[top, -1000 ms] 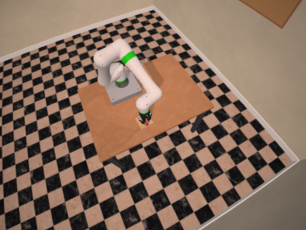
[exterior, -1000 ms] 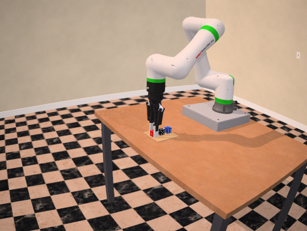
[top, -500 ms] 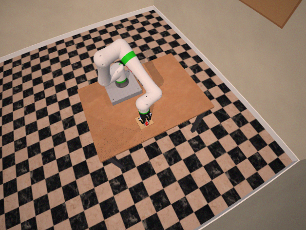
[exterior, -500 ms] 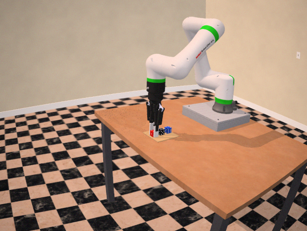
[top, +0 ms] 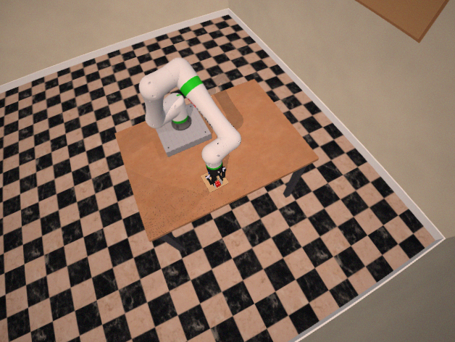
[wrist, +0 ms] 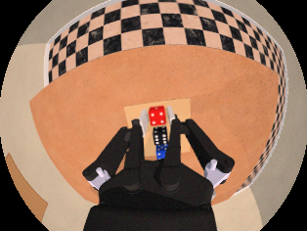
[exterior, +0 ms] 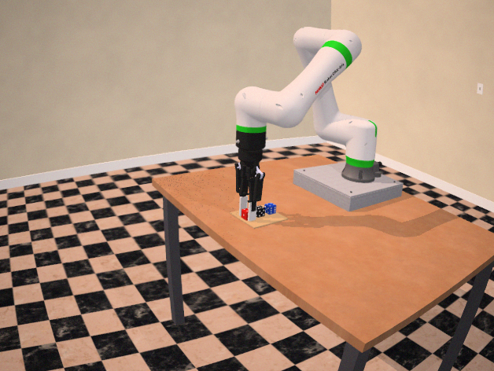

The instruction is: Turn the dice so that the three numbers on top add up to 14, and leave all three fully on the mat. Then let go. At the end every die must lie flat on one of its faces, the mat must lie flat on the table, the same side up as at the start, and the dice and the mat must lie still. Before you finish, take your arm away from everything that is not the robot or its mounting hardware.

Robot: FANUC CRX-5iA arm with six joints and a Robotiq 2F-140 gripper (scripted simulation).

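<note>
Right now my hand is 20 mm above the red die. Round my hand: blue die 90 mm behind, 20 mm below; tan mat 50 mm behind, 40 mm below; black die 50 mm behind, 20 mm below.
</note>
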